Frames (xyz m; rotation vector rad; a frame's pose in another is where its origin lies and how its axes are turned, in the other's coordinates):
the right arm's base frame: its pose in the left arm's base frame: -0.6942 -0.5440 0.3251 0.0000 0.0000 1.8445
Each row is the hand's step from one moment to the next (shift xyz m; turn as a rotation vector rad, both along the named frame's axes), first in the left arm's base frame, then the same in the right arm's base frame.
Working: the left arm's base frame: its pose in the right arm's base frame: 0.3361 -0.8154 -0.3251 0.0000 0.0000 -1.8445

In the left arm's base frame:
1: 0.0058 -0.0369 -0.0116 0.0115 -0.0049 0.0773
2: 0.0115 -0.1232 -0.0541 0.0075 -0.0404 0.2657
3: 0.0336 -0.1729 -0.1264 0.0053 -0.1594 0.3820
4: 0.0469 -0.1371 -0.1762 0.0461 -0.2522 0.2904
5: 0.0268 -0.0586 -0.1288 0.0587 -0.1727 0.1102
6: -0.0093 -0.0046 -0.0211 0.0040 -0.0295 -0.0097
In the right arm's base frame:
1: -0.0371 0.0044 -0.0116 -0.0078 -0.0097 0.0773
2: -0.1217 0.0222 -0.0541 -0.0409 0.0037 0.2657
3: -0.1755 0.0144 -0.1264 -0.1549 0.0380 0.3820
4: -0.1447 -0.0081 -0.1762 -0.2553 0.0238 0.2904
5: -0.0637 -0.0100 -0.1288 -0.1821 -0.0098 0.1102
6: -0.0019 0.0102 -0.0211 -0.0295 0.0041 -0.0097

